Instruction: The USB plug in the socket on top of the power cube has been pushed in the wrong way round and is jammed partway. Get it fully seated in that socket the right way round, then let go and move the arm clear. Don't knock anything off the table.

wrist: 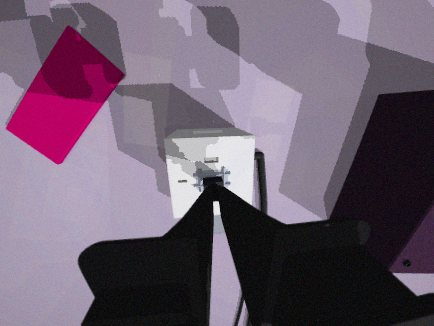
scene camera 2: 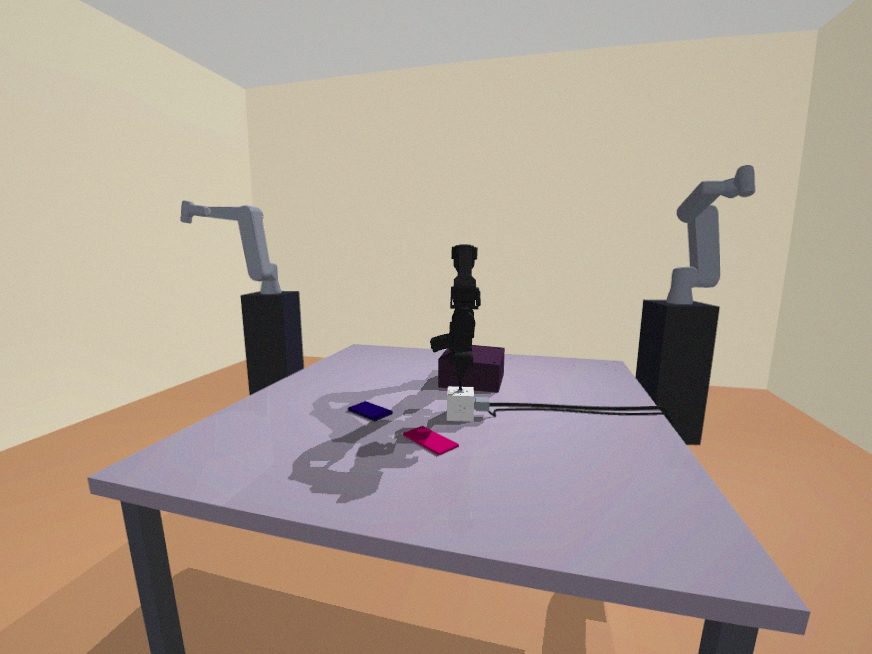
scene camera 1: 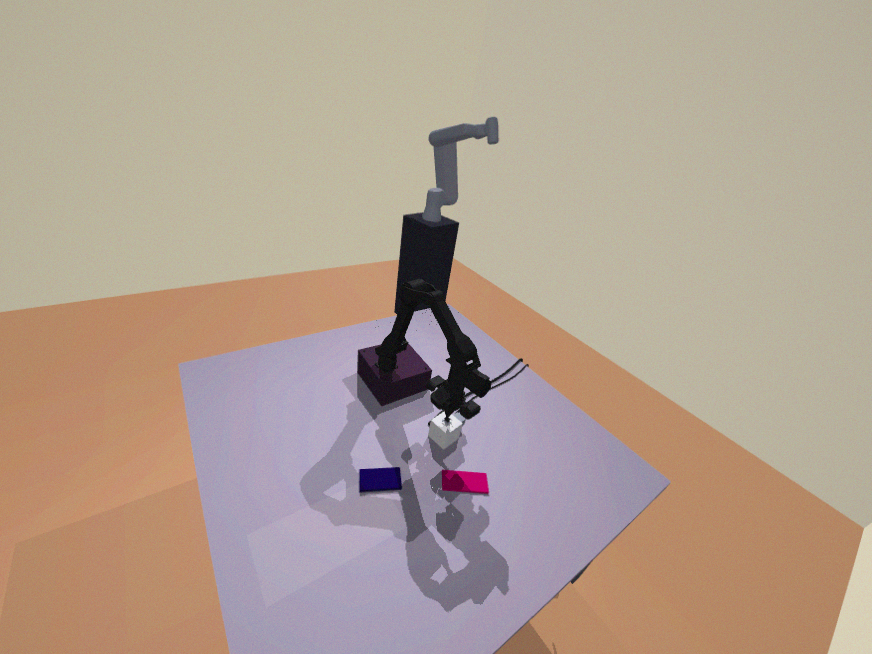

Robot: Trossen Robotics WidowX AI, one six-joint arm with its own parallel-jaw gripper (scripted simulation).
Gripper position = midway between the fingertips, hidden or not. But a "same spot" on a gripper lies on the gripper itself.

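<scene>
My gripper appears in the wrist view (214,192), and so does a magenta card. The magenta card is visible in scene camera 2 (424,437), together with my gripper. Scene camera 1 shows my gripper and the card. On my gripper, (scene camera 2: 460,369) and (scene camera 1: 453,410) are the same spot. On the card, (wrist: 75,80) and (scene camera 1: 455,479) are the same spot.
</scene>
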